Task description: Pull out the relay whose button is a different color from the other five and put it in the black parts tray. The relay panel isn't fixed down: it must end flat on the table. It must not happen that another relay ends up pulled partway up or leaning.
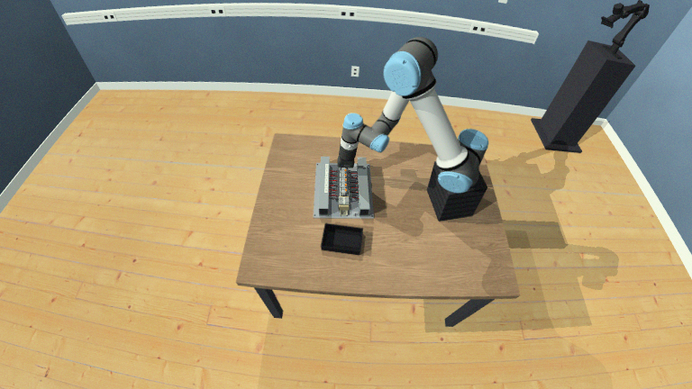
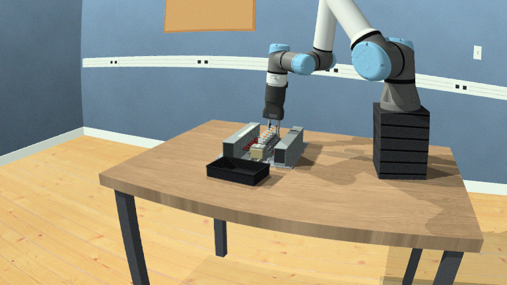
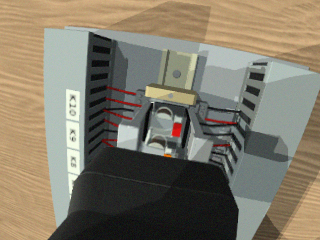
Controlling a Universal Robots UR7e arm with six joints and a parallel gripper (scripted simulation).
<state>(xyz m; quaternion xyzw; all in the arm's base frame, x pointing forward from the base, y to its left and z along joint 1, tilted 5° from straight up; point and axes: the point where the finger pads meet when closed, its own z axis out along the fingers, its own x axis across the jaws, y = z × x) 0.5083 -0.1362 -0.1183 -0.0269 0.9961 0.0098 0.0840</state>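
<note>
My gripper is now 1 cm above the relay. From my hand the other things lie so: relay panel 9 cm to the left, 3 cm below; black parts tray 1 cm behind, 36 cm to the left, 4 cm below.
</note>
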